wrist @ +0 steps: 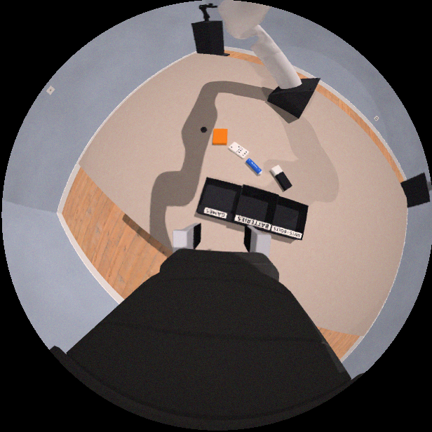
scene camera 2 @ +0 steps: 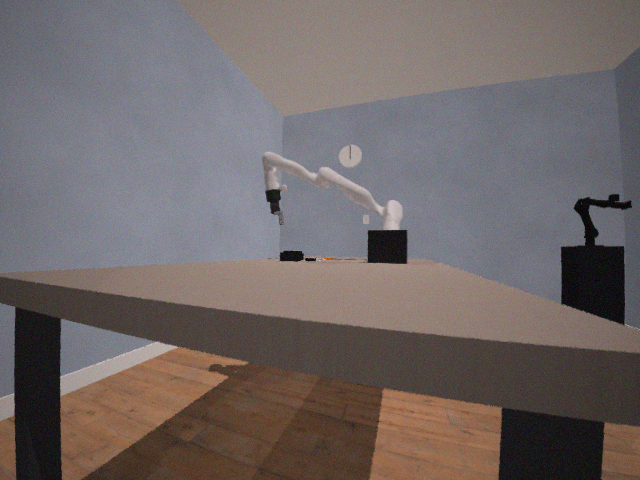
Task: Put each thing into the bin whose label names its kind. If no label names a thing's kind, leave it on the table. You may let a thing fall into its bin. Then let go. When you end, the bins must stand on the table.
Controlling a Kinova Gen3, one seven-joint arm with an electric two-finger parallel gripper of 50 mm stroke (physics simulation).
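Observation:
Three joined black bins stand on the table, labelled GAMES, BATTERIES and NUTS+BOLTS; their insides look empty. On the table beyond them lie an orange square block, a white domino with black dots, a blue cylinder like a battery, a black-and-white block and a small black piece, perhaps a nut. My gripper is open and empty, high above the table by the bins' labelled side. In the scene view the bins are small and dark, and the loose things are barely distinguishable.
My arm's black base block stands on the table. A second, black arm on a black pedestal stands beyond the table. The arm's shadow crosses the table left of the orange block.

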